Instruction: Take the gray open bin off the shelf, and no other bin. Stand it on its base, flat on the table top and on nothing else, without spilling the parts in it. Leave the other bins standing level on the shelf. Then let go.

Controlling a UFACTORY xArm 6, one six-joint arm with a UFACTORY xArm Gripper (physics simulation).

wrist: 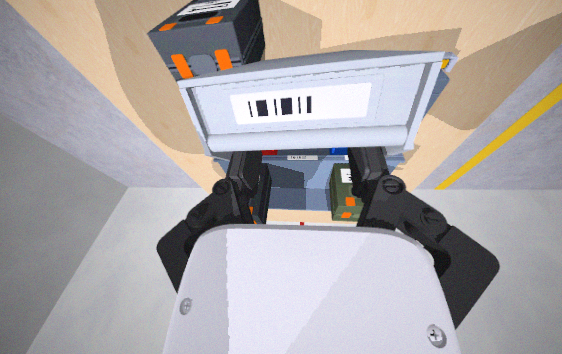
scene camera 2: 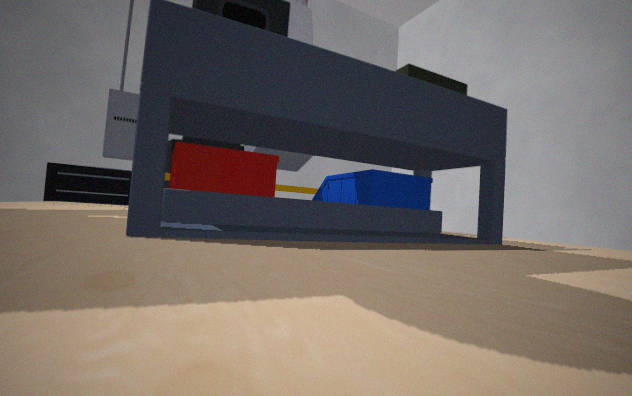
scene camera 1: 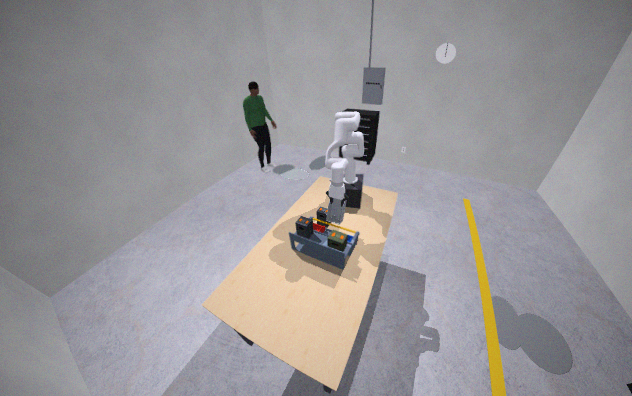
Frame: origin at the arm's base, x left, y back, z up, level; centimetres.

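Seen in the pictures: gripper, fingertip midpoint: (wrist: 302, 138) (scene camera 1: 336, 204); arm's base, link origin: (scene camera 1: 350, 180).
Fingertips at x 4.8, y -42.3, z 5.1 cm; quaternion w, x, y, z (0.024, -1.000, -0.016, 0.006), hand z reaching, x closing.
Observation:
Offsets run from my fingertips to a thing's top centre. Level surfaces: height alone.
The gray open bin (scene camera 1: 336, 214) (scene camera 2: 292, 162) (wrist: 395, 95) hangs at my gripper (scene camera 1: 336, 199) (wrist: 302, 138), raised off the blue-gray shelf (scene camera 1: 317, 250) (scene camera 2: 325, 75) (wrist: 300, 197) at its rear side, and looks tipped. Its barcode front and rolled lip face the wrist camera; its inside and parts are hidden. My fingers stand wide apart, tips partly hidden behind the lip, and hold the bin. The red bin @[dx -11.8, dy -13.8, dz -15.1 cm] (scene camera 1: 318, 228) (scene camera 2: 225, 167) (wrist: 269, 151) and blue bin @[dx +10.6, dy -14.2, dz -15.1 cm] (scene camera 1: 350, 239) (scene camera 2: 395, 190) (wrist: 340, 150) stand on the lower shelf board. The table top @[dz -23.2 cm] (scene camera 1: 280, 310) (scene camera 2: 250, 350) lies below.
A dark case @[dx -12.6, dy -23.2, dz -1.0 cm] (scene camera 1: 304, 227) and a green case @[dx +10.5, dy -24.1, dz -3.5 cm] (scene camera 1: 337, 240) (wrist: 345, 187) stand on top of the shelf. Another dark case @[dx -10.8, dy +1.5, dz -10.0 cm] (scene camera 1: 322, 216) (wrist: 200, 45) stands behind it, close to the held bin. A yellow bar @[dx -0.4, dy -3.5, dz -16.7 cm] (scene camera 1: 340, 226) crosses the shelf's rear. A person (scene camera 1: 256, 112) stands far off, left of the table.

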